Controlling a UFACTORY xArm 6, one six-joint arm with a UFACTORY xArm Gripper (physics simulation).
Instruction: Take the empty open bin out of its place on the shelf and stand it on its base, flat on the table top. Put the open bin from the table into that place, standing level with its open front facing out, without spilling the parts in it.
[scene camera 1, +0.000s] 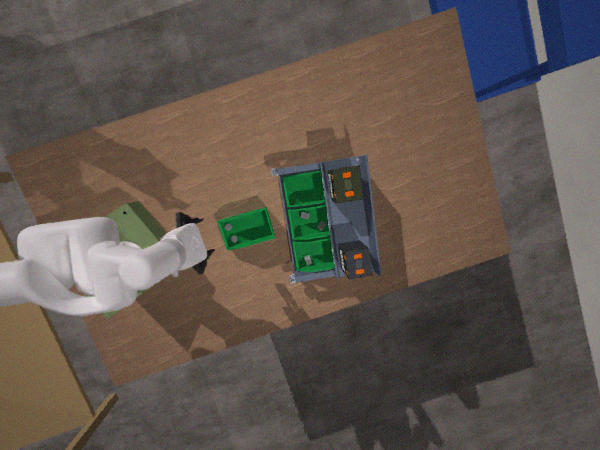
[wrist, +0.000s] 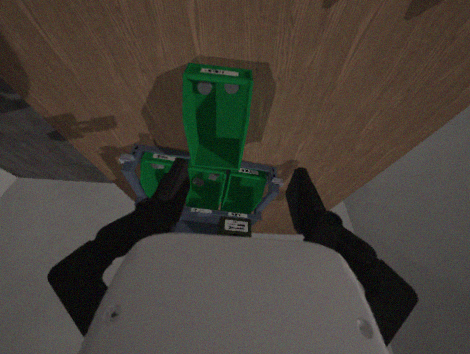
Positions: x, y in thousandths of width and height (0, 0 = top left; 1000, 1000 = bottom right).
Labels:
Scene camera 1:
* my gripper: 341, 523
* green open bin: 508, 421
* green open bin: 422, 506
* green open bin: 502, 510
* green open bin: 532, 554

